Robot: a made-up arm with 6 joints. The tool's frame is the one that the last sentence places. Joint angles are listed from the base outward.
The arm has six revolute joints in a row. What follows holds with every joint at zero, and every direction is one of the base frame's.
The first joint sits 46 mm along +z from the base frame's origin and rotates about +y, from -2.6 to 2.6 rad.
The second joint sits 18 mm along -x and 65 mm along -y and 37 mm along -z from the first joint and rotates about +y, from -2.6 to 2.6 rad.
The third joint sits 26 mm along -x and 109 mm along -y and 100 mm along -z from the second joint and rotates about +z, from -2.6 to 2.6 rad.
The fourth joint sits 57 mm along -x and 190 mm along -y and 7 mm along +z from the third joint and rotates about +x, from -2.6 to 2.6 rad.
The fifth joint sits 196 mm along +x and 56 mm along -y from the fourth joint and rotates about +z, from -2.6 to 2.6 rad.
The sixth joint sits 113 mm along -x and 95 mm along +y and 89 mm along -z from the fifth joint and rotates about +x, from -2.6 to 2.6 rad.
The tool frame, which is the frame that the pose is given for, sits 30 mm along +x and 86 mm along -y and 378 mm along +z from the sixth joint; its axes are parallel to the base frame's.
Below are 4 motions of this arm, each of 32 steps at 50 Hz.
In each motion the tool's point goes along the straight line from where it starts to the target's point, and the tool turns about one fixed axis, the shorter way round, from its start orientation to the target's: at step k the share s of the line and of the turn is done. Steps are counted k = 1, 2, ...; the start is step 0. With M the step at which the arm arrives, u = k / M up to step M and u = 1 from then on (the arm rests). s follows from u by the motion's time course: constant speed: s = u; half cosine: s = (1 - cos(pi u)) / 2; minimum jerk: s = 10 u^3 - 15 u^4 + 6 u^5.
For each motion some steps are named. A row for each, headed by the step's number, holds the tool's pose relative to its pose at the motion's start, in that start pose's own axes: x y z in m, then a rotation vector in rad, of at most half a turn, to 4 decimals.
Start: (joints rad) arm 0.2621 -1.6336 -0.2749 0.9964 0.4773 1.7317
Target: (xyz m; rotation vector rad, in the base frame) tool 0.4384 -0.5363 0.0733 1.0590 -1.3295 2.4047
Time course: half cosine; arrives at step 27
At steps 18, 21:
18: 0.0444 0.1085 0.0284 -0.3068 0.2828 0.3974
21: 0.0523 0.1277 0.0335 -0.3612 0.3329 0.4679

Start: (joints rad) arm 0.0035 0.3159 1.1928 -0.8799 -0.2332 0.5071
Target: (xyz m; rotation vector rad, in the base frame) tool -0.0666 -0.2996 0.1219 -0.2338 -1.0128 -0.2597
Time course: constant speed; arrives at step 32
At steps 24, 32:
24: -0.1459 0.1146 -0.0048 -0.5096 -0.5669 -0.8980
32: -0.1945 0.1529 -0.0065 -0.6795 -0.7559 -1.1974

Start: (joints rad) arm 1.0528 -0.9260 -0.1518 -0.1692 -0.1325 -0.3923
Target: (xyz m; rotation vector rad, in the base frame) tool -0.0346 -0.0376 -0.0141 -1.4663 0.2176 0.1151
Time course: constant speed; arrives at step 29
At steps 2, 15, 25, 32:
2: -0.0059 0.0178 -0.0076 -0.0631 -0.0096 0.0154
15: -0.0445 0.1338 -0.0572 -0.4731 -0.0716 0.1154
25: -0.0742 0.2229 -0.0954 -0.7885 -0.1194 0.1923
32: -0.0860 0.2586 -0.1107 -0.9147 -0.1385 0.2231

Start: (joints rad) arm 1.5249 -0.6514 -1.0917 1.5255 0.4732 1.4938
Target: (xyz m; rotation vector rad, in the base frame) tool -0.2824 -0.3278 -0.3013 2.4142 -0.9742 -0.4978
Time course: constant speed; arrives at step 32
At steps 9, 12, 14, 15, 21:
9: 0.0064 -0.0328 -0.0101 0.0720 -0.0081 -0.0386
12: 0.0085 -0.0437 -0.0135 0.0959 -0.0108 -0.0514
14: 0.0099 -0.0510 -0.0157 0.1119 -0.0126 -0.0600
15: 0.0106 -0.0547 -0.0169 0.1199 -0.0135 -0.0643
21: 0.0149 -0.0765 -0.0236 0.1679 -0.0189 -0.0900

